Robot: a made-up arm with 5 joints.
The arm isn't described. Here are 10 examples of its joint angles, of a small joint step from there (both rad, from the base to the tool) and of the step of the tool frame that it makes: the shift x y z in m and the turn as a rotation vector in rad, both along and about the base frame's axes.
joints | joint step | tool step
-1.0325 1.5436 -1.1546 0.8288 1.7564 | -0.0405 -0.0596 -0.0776 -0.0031 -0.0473 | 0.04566 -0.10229 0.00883 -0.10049 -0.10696 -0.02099
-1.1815 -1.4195 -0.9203 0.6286 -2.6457 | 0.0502 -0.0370 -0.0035 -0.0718 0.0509 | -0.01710 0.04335 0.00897 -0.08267 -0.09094 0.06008
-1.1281 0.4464 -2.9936 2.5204 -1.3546 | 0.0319 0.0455 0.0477 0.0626 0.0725 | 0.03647 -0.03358 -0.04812 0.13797 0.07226 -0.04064
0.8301 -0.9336 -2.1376 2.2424 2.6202 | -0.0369 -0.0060 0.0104 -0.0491 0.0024 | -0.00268 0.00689 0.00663 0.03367 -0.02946 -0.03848
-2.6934 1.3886 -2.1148 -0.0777 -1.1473 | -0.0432 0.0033 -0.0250 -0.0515 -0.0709 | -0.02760 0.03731 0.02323 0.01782 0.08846 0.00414
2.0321 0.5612 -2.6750 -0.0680 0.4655 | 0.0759 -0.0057 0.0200 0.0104 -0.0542 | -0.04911 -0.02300 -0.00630 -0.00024 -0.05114 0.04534
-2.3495 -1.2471 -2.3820 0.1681 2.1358 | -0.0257 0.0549 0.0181 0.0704 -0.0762 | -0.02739 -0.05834 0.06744 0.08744 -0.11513 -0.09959
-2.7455 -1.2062 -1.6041 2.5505 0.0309 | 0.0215 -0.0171 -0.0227 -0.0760 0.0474 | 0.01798 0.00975 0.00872 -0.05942 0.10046 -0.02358
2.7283 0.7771 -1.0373 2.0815 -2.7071 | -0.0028 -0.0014 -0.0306 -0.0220 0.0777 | -0.01994 0.01290 0.00353 0.09110 0.01887 0.01443
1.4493 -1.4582 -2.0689 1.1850 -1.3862 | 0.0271 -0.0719 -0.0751 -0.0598 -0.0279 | 0.00859 -0.11176 -0.08858 0.20365 -0.04010 0.00556
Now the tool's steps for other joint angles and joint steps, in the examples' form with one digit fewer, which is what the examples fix.
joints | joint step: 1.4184 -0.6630 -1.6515 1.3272 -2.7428 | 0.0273 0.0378 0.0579 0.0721 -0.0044
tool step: -0.0014 0.0676 -0.0580 -0.1667 0.0198 0.0300
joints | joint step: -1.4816 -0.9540 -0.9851 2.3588 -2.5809 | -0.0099 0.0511 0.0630 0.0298 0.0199
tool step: -0.0018 -0.0290 -0.0584 0.1426 0.0215 -0.0274
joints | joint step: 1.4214 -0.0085 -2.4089 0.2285 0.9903 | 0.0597 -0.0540 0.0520 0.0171 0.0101
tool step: -0.0257 -0.0201 0.0027 -0.0140 0.0100 0.0655
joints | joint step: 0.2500 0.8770 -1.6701 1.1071 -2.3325 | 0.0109 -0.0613 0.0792 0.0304 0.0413
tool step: -0.0270 0.0025 0.0045 -0.0255 0.0433 -0.0281
